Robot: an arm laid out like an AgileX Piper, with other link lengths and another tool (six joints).
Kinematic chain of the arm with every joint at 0, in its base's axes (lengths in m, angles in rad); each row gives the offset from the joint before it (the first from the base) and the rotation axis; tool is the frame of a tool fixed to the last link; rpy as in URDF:
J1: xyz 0 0 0.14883 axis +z
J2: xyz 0 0 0 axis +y
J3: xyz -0.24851 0 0.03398 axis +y
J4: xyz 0.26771 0 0.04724 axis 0.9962 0 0.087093
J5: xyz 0 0 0 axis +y
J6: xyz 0.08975 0 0.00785 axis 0.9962 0 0.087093
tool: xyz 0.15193 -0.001 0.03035 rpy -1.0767 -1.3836 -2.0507
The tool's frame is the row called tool.
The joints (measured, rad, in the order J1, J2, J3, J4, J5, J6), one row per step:
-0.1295 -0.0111 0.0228 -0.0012 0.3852 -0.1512
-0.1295 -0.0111 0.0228 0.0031 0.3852 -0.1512
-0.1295 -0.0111 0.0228 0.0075 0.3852 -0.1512
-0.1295 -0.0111 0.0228 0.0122 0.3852 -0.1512
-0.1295 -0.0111 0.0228 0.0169 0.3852 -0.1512
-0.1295 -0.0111 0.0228 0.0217 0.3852 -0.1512
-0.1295 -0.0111 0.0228 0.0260 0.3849 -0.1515
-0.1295 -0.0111 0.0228 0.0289 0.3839 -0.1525
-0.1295 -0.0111 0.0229 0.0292 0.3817 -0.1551
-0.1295 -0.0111 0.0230 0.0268 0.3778 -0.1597
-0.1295 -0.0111 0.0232 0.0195 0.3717 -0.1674
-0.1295 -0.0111 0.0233 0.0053 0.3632 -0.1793
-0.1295 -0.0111 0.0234 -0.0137 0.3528 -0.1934
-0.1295 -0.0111 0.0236 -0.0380 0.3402 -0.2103
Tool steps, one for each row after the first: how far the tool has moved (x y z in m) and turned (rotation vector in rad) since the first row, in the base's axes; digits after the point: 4 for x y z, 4 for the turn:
0.0000 0.0003 0.0000 0.0043 -0.0006 0.0003
0.0001 0.0007 0.0000 0.0086 -0.0011 0.0007
0.0001 0.0010 0.0000 0.0132 -0.0017 0.0010
0.0002 0.0014 0.0000 0.0179 -0.0023 0.0014
0.0002 0.0017 0.0001 0.0226 -0.0029 0.0017
0.0003 0.0021 0.0001 0.0266 -0.0038 0.0021
0.0004 0.0023 0.0004 0.0284 -0.0050 0.0026
0.0005 0.0023 0.0009 0.0259 -0.0068 0.0034
0.0007 0.0022 0.0017 0.0187 -0.0097 0.0046
0.0010 0.0017 0.0030 0.0034 -0.0137 0.0063
0.0013 0.0008 0.0050 -0.0230 -0.0187 0.0087
0.0017 -0.0004 0.0073 -0.0565 -0.0246 0.0115
0.0021 -0.0017 0.0102 -0.0983 -0.0313 0.0149

